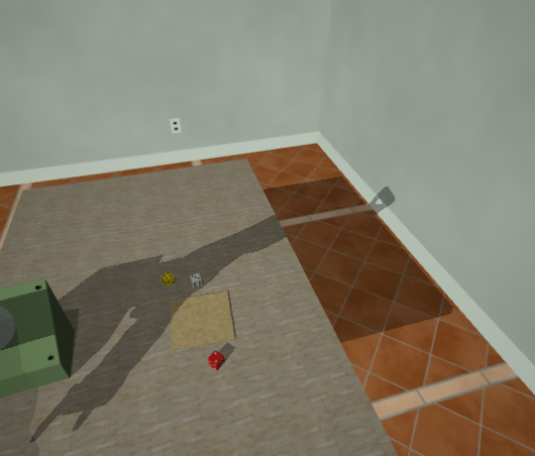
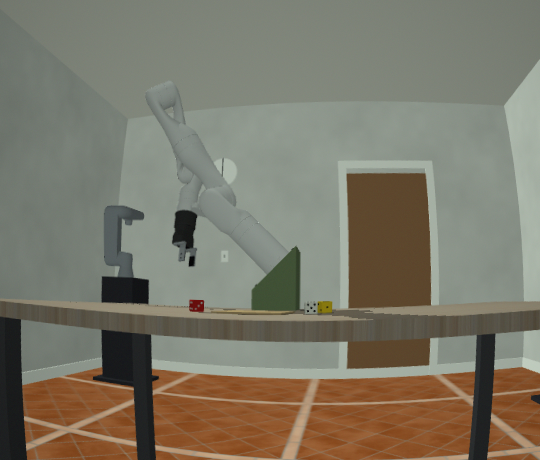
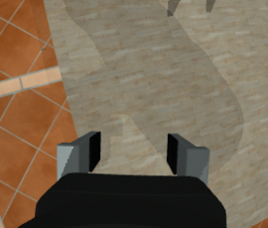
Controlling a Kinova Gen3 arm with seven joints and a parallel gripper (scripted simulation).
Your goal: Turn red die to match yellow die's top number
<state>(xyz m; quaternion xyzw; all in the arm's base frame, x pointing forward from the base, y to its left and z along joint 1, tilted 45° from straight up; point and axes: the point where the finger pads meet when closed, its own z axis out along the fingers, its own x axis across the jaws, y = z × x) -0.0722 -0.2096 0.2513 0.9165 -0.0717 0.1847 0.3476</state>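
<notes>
My hand is 480 mm short of the red die, 210 mm to the right of it and 150 mm above it. Round my hand: tan mat (460 mm ahead, 330 mm to the left, 160 mm below); then white die (460 mm ahead, 450 mm to the left, 150 mm below); then yellow die (390 mm ahead, 470 mm to the left, 150 mm below).
</notes>
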